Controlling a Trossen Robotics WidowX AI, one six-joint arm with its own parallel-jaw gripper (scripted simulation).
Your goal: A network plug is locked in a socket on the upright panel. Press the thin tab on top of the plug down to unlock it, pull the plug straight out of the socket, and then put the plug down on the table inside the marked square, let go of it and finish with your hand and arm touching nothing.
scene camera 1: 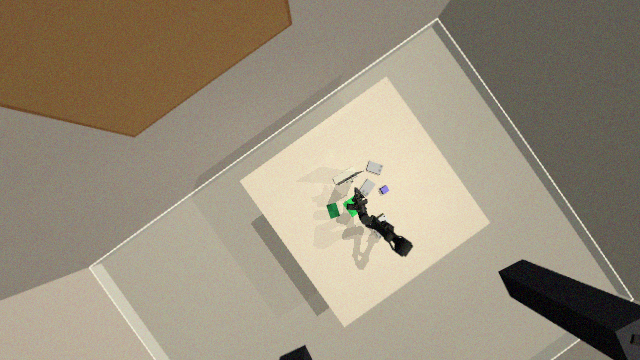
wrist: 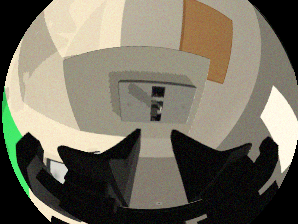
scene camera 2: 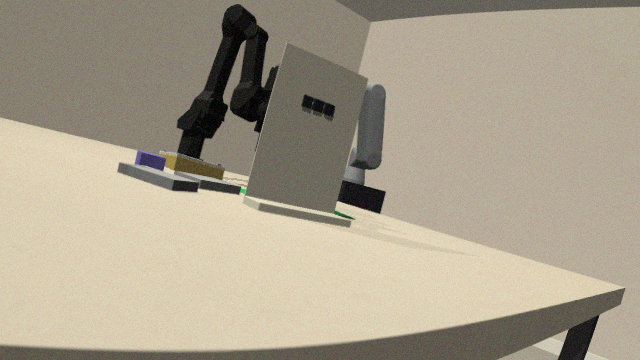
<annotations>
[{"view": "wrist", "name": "my gripper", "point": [156, 133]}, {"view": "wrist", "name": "upright panel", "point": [111, 91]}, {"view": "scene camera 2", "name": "grey plate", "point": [147, 174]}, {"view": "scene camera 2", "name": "upright panel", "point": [309, 126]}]
</annotations>
